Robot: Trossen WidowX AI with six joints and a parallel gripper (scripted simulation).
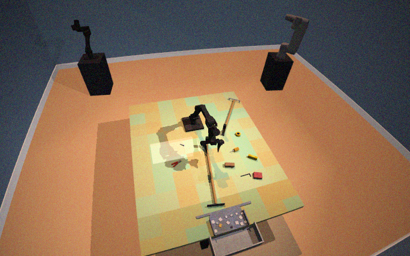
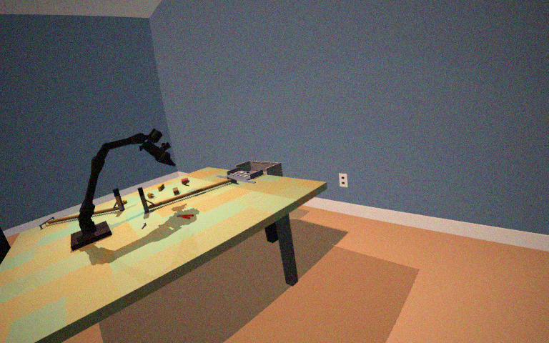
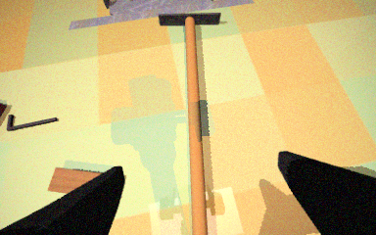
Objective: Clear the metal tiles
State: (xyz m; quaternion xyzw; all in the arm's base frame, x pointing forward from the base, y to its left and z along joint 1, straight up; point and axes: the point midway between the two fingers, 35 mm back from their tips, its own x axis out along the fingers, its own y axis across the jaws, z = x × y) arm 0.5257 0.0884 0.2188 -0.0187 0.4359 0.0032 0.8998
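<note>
The long scraper lies 150 mm below my gripper tip, 60 mm ahead of it and 10 mm to the right of it. The rest, counted from my gripper tip: orange screwdriver (270 mm to the left, 200 mm below, 150 mm behind); then hex key (310 mm to the left, 210 mm below, 120 mm ahead); then brown block (200 mm below, 170 mm to the left, 10 mm ahead).
</note>
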